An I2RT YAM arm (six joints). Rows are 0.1 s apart.
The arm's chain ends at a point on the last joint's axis. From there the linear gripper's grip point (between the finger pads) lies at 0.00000 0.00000 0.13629 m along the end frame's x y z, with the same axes.
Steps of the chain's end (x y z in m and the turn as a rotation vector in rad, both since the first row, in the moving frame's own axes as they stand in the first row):
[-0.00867, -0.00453, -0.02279, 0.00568, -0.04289, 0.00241]
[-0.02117, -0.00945, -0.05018, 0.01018, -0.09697, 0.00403]
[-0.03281, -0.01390, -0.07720, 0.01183, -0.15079, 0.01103]
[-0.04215, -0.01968, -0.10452, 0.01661, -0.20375, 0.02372]
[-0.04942, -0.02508, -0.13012, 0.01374, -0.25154, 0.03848]
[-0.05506, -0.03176, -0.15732, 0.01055, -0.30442, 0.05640]
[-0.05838, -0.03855, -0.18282, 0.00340, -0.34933, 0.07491]
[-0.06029, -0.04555, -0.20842, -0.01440, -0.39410, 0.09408]
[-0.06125, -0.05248, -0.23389, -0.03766, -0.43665, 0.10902]
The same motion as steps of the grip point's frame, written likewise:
[-0.01451, -0.00531, -0.02292, 0.00568, -0.04289, 0.00241]
[-0.03436, -0.01086, -0.05083, 0.01018, -0.09697, 0.00403]
[-0.05327, -0.01562, -0.07876, 0.01183, -0.15079, 0.01103]
[-0.06970, -0.02226, -0.10736, 0.01661, -0.20375, 0.02372]
[-0.08330, -0.02759, -0.13442, 0.01374, -0.25154, 0.03848]
[-0.09585, -0.03434, -0.16359, 0.01055, -0.30442, 0.05640]
[-0.10497, -0.04077, -0.19105, 0.00340, -0.34933, 0.07491]
[-0.11263, -0.04613, -0.21887, -0.01440, -0.39410, 0.09408]
[-0.11903, -0.05071, -0.24676, -0.03766, -0.43665, 0.10902]

